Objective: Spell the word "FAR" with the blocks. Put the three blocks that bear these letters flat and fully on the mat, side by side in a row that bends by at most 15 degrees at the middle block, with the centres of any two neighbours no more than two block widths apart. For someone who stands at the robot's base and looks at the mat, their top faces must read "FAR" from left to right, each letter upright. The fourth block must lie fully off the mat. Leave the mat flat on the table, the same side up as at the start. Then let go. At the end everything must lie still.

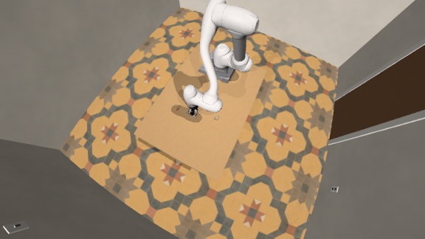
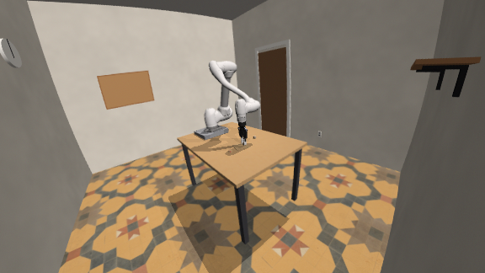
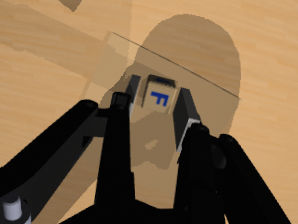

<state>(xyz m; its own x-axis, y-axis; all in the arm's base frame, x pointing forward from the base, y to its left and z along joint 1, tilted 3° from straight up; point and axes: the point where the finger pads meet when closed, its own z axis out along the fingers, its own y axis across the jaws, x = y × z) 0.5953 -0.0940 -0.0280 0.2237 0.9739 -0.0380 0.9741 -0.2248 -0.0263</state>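
Now: the tan mat 1 cm behind my hand, 4 cm to the right of it and 4 cm below it. From my hand the other things lie so: R block 1 cm behind, 19 cm to the right, 3 cm below.
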